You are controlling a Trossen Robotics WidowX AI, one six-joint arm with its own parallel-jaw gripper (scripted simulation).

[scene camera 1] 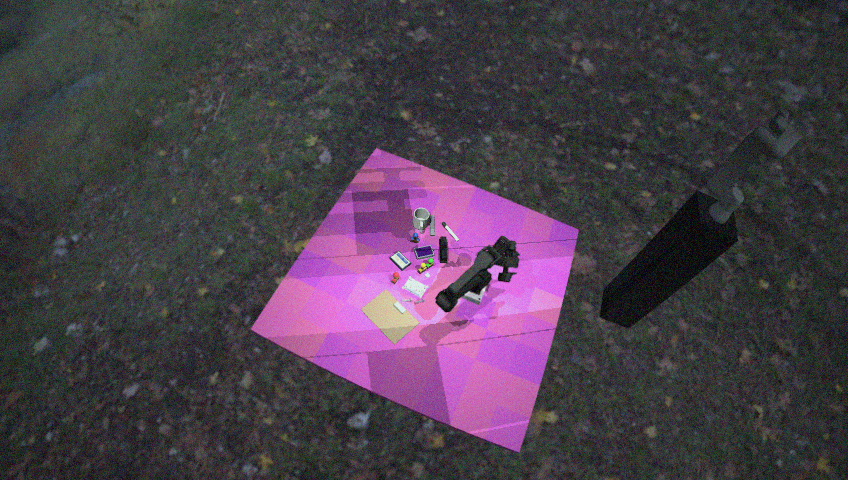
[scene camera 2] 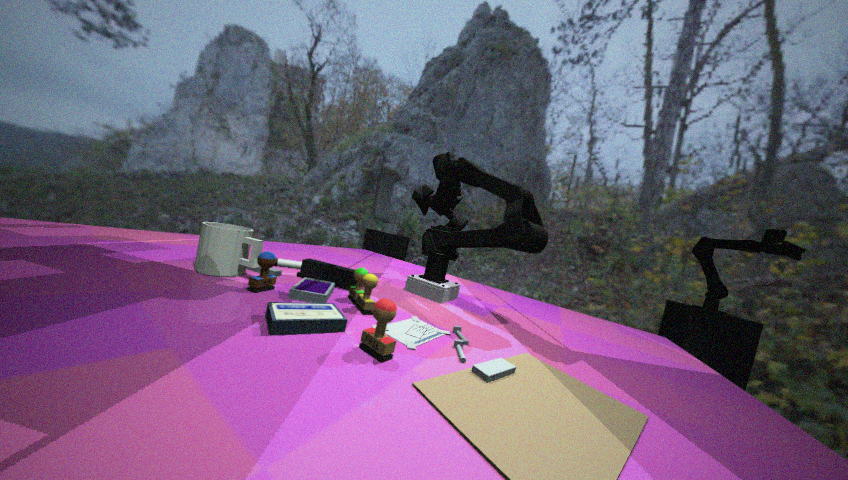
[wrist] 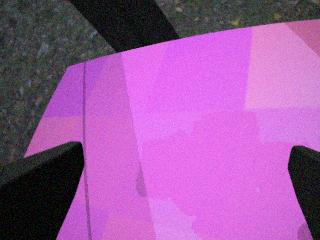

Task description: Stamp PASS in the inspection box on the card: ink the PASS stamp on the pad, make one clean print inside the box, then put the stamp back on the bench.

Labels:
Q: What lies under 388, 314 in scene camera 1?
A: A tan board.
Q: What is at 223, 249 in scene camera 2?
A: A white mug.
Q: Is the gripper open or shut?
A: Open.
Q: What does the gripper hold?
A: Nothing.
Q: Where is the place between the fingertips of the gripper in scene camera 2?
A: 433, 222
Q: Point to a tan board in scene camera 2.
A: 519, 410

